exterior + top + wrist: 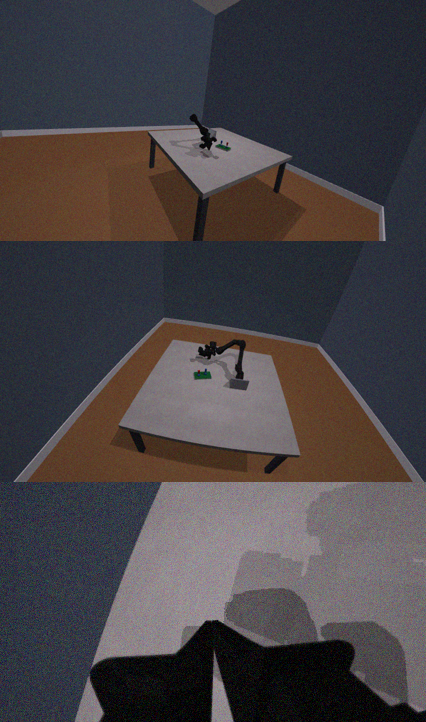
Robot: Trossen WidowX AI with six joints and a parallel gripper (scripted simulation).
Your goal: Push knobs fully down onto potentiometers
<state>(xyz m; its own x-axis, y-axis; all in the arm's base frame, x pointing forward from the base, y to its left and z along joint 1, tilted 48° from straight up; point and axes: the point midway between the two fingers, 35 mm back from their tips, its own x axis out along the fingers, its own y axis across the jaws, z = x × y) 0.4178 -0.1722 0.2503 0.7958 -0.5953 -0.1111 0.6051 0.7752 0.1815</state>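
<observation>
My gripper tip is now 270 mm to the right of the blue knob, 120 mm past it and 10 mm below it. The rest, counted from my gripper tip: red knob 300 mm to the left, 60 mm behind, 10 mm above.
</observation>
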